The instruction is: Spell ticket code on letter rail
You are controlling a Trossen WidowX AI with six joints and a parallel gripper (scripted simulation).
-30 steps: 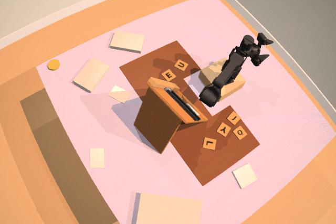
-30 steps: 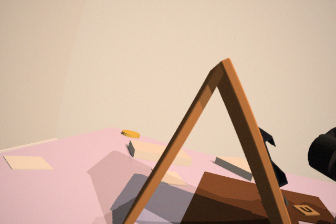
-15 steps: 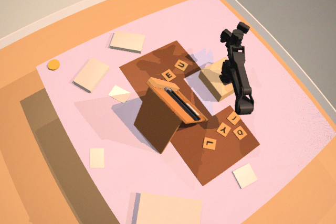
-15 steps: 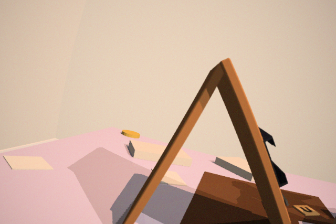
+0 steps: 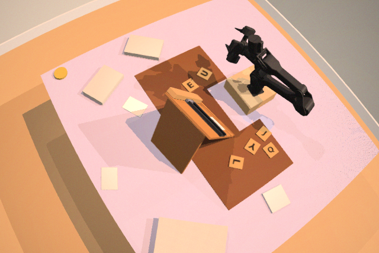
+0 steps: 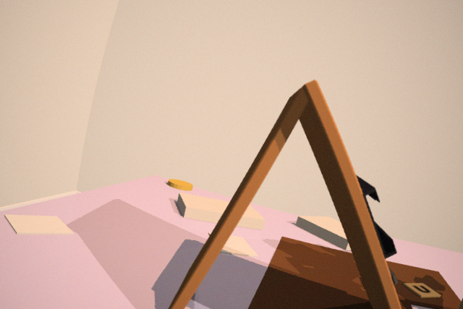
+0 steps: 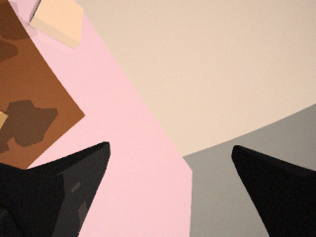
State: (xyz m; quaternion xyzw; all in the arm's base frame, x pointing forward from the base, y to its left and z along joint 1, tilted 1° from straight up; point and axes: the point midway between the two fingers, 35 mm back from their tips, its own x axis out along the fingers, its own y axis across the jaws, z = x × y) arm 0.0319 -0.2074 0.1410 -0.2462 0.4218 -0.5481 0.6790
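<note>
Now: gripper tip 220 mm short of the letter tile, 200 mm above it and 70 mm to the right of it. Round my gripper tip: y tile 470 mm to the left, 200 mm below, 100 mm ahead; then brown mat 260 mm to the left, 200 mm below, 170 mm ahead; then white ticket 330 mm to the left, 240 mm ahead, 110 mm below.
</note>
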